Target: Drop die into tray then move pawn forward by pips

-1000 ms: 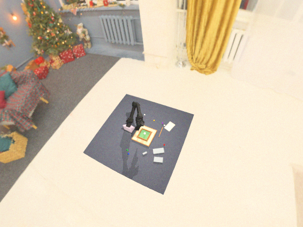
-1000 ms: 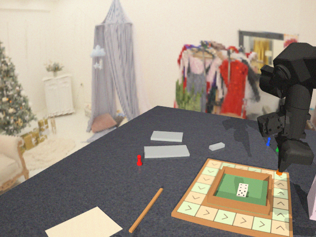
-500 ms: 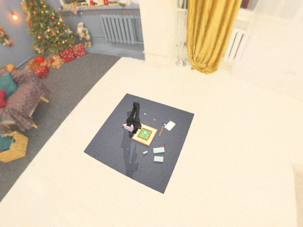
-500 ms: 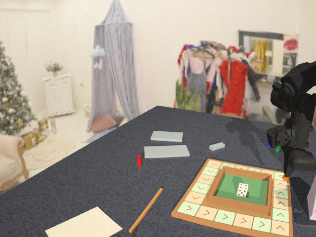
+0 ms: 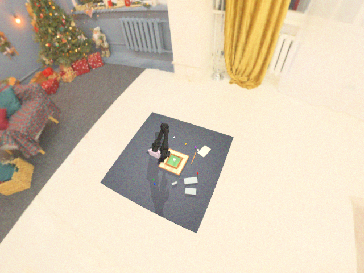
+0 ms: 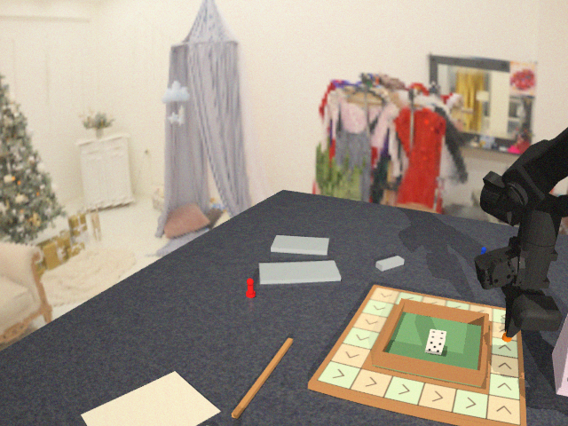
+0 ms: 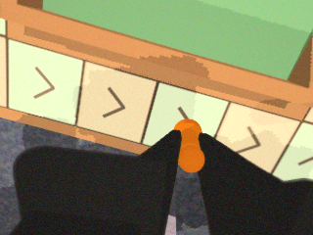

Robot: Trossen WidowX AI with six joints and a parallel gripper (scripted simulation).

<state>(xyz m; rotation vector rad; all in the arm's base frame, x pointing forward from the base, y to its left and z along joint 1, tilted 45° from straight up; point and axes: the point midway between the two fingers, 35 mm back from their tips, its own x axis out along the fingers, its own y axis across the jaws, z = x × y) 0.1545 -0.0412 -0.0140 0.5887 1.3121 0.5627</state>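
Right now the green tray is 11 cm ahead of my gripper tip, 3 cm below it and 1 cm to the left of it. Also, from my gripper tip: orange pawn: 1 cm above; white die: 12 cm ahead, 2 cm to the left, 1 cm below; green pawn: 29 cm to the right, 3 cm behind, 2 cm below.
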